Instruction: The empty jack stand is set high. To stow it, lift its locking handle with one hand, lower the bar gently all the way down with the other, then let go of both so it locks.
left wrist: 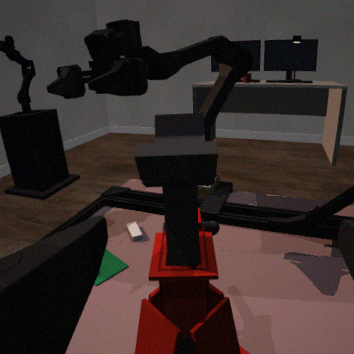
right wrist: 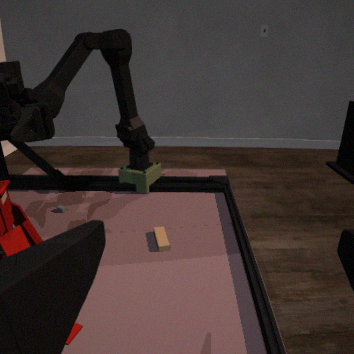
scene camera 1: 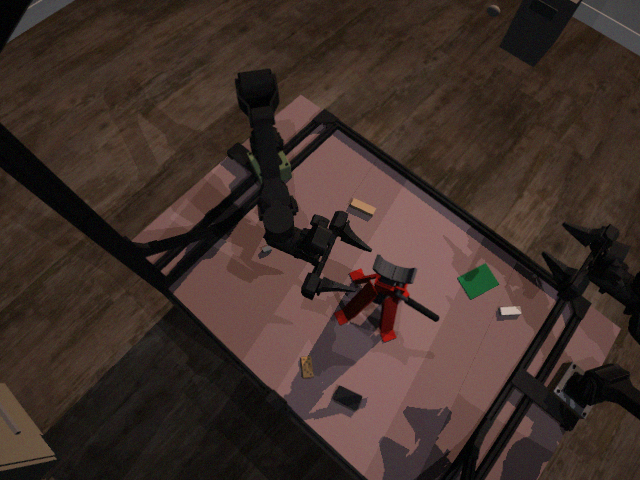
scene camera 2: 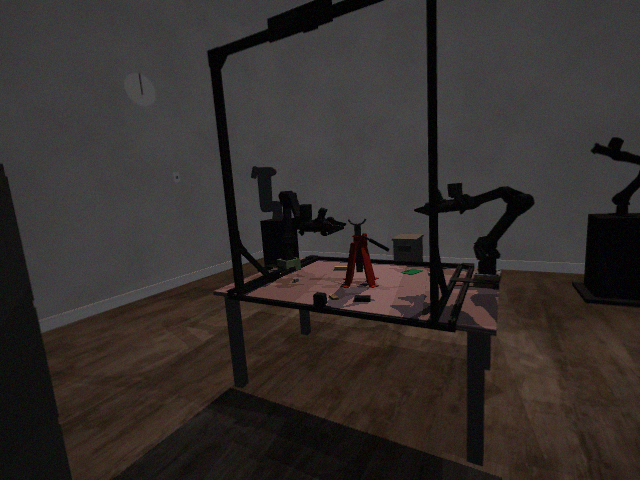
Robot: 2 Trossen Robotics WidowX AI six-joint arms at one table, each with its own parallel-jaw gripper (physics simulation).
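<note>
The red jack stand (scene camera 1: 364, 299) (scene camera 2: 352, 260) (left wrist: 184, 295) (right wrist: 16, 241) stands upright on the table. Its dark bar (scene camera 2: 357, 228) (left wrist: 181, 225) rises from the top and carries a curved grey saddle (scene camera 1: 393, 271) (left wrist: 176, 162). The black locking handle (scene camera 1: 421, 307) (scene camera 2: 377, 243) slopes down to the right; its end shows behind the bar in the left wrist view. My left gripper (scene camera 1: 362, 269) (scene camera 2: 344, 225) is open and empty, close beside the saddle on its left. My right gripper (scene camera 1: 554, 239) (scene camera 2: 416, 209) is open and empty, raised at the right, well away from the handle.
A green square (scene camera 1: 478, 281) (left wrist: 111, 267) and a white block (scene camera 1: 510, 311) (left wrist: 134, 231) lie right of the stand. A tan block (scene camera 1: 362, 206) (right wrist: 161, 238) lies behind it. A speckled block (scene camera 1: 307, 366) and a dark block (scene camera 1: 347, 397) lie in front. Black rails (scene camera 1: 413, 180) border the table.
</note>
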